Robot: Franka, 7 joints.
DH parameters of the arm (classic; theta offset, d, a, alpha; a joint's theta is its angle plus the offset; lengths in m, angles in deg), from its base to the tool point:
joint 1: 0 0.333 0 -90
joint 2: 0 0 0 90
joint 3: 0 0.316 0.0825 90
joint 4: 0 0 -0.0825 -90
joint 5: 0 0.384 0 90
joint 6: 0 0 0.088 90
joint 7: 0 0.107 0 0
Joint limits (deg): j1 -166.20..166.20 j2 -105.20..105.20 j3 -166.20..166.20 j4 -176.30..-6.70 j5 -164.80..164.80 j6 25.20..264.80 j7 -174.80..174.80
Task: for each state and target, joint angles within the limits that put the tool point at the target. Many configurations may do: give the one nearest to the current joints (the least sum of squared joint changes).
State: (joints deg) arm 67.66 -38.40 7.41 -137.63 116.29 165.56 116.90
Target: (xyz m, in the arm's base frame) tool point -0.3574 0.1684 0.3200
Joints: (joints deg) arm 109.76 -22.08 51.82 -153.25 118.88 153.37 116.90
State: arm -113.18 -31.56 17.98 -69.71 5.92 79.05 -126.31
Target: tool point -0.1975 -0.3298 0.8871
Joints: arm -124.78 -17.02 2.27 -72.82 2.42 82.42 -126.31
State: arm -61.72 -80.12 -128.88 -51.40 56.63 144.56 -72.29
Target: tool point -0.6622 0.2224 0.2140
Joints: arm -68.71 -67.66 -119.45 -91.73 54.70 130.51 -72.29
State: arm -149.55 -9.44 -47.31 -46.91 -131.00 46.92 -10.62
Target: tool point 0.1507 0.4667 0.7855
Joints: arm -152.51 -40.17 -66.65 -66.41 -115.32 25.52 -10.62
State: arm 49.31 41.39 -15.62 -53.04 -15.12 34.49 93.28
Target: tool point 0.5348 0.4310 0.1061
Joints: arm 48.23 74.97 -10.90 -43.50 -15.50 68.88 93.28
